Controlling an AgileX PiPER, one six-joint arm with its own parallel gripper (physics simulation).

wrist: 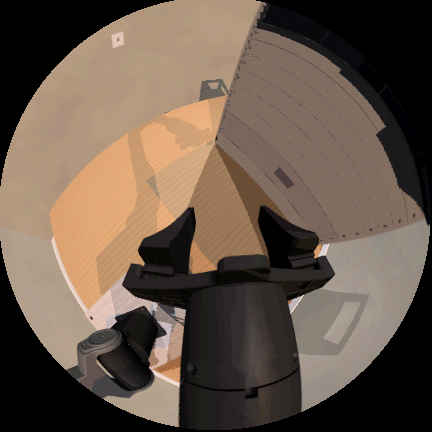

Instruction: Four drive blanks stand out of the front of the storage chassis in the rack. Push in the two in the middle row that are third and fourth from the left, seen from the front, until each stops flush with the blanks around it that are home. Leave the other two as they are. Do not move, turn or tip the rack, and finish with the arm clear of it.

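My gripper (pixel 226 213) is open, its two black fingers wide apart with bare wood table between and beyond them. The rack (pixel 320 120) stands at the upper right as a large grey-brown panelled face, with thin seams across it and small screw holes along two edges. It is apart from the fingertips. A small dark rectangle (pixel 283 178) shows on its lower panel. Dark parts lie along the rack's far edge at the upper right, too dim to tell apart. I cannot make out the drive blanks, their rows or how far they stand out.
The wooden table (pixel 115 175) carries shadows of the arm and rack. At the lower left, a grey and black arm joint (pixel 125 350) shows near a pale plate (pixel 111 296) at the table's edge. The rack's lower corner meets the table ahead of the fingers. Floor lies around the table.
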